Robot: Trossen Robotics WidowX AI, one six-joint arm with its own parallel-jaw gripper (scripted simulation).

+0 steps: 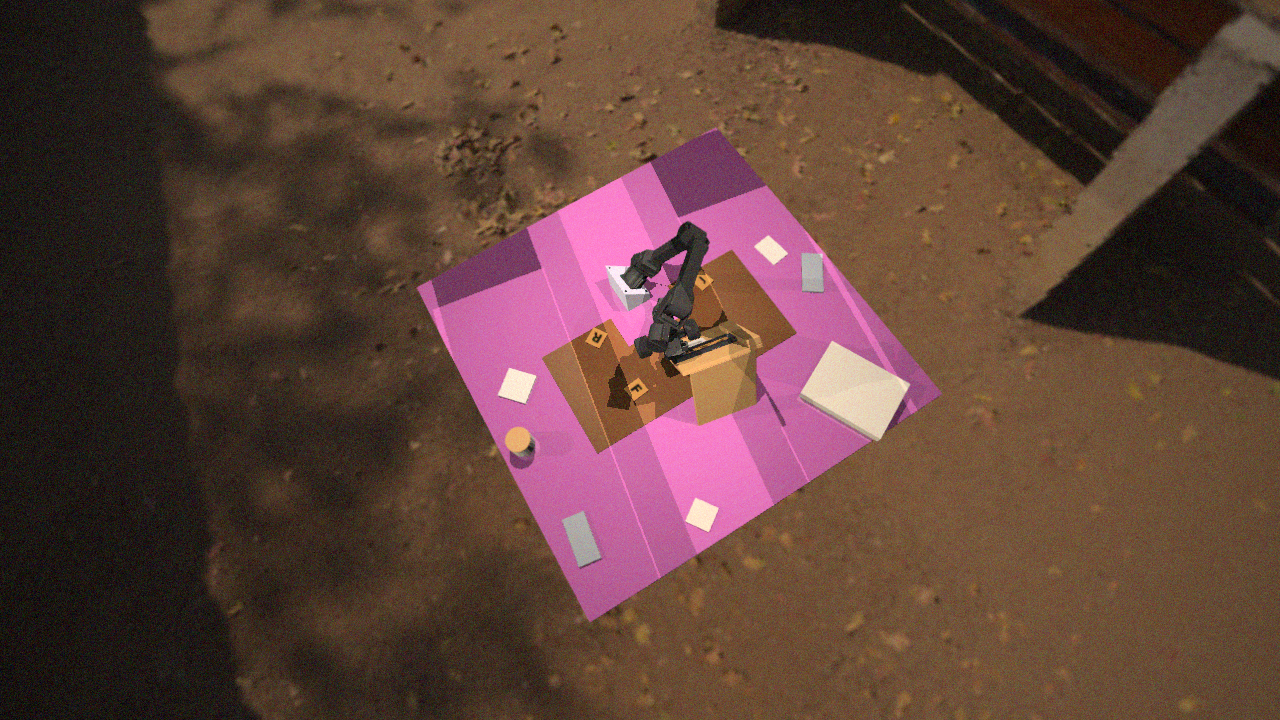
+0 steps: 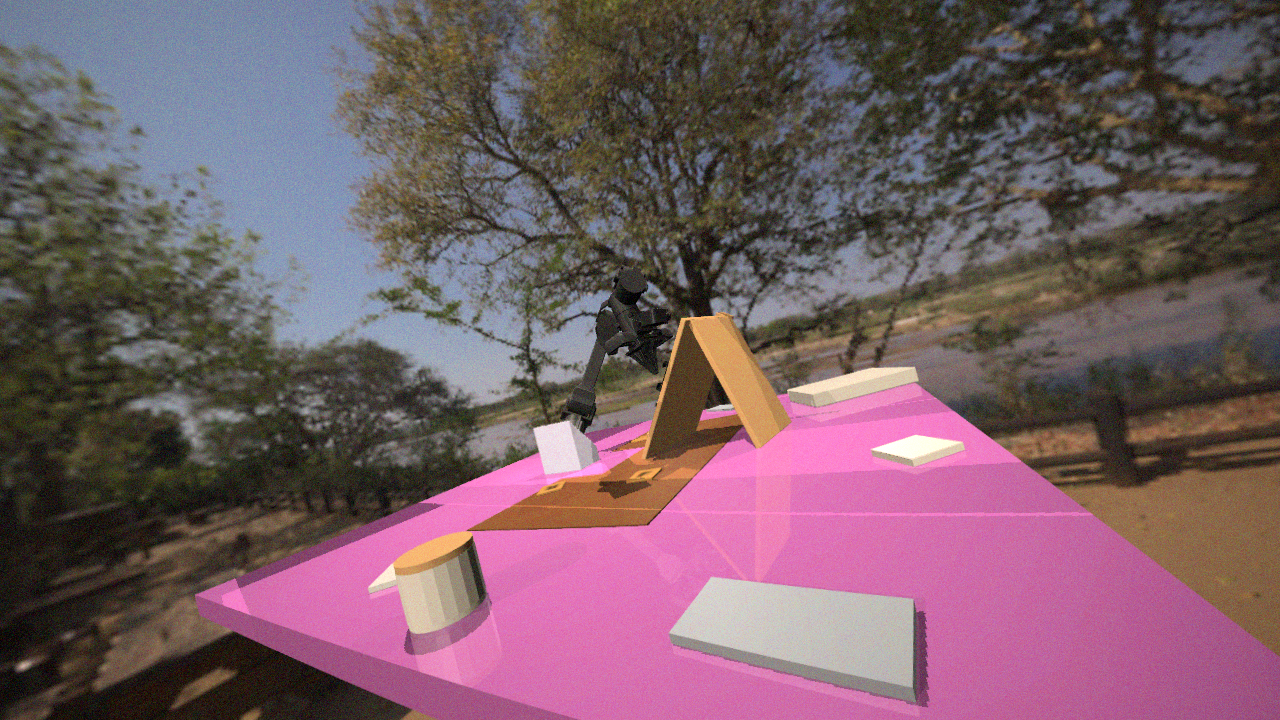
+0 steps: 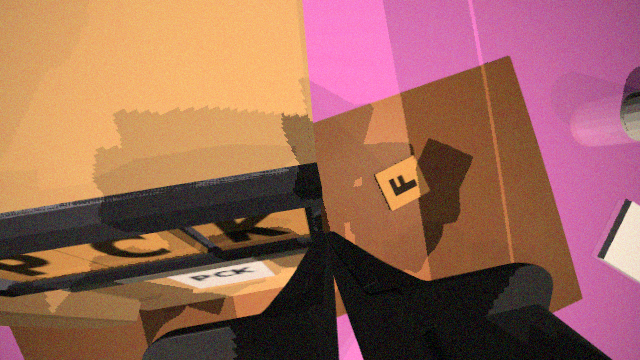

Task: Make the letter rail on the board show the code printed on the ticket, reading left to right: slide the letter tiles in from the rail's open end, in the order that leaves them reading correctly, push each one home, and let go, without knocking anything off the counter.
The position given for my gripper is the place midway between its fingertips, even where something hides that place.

My gripper [image 2: 656,374] is shut and holds nothing. Also in view: a cream slab [image 1: 852,389], a white ticket [image 3: 227,275], an a-frame board [image 2: 704,346] and a brown mat [image 1: 592,380].
The cream slab also shows in image 2 [image 2: 819,394]. My gripper also shows in image 1 [image 1: 670,354] and in image 3 [image 3: 326,241]. The a-frame board is seen too in image 1 [image 1: 723,376] and in image 3 [image 3: 125,125]. Image 3 misses the cream slab: it is out of frame. Image 2 does not show the white ticket, which is hidden by the a-frame board.
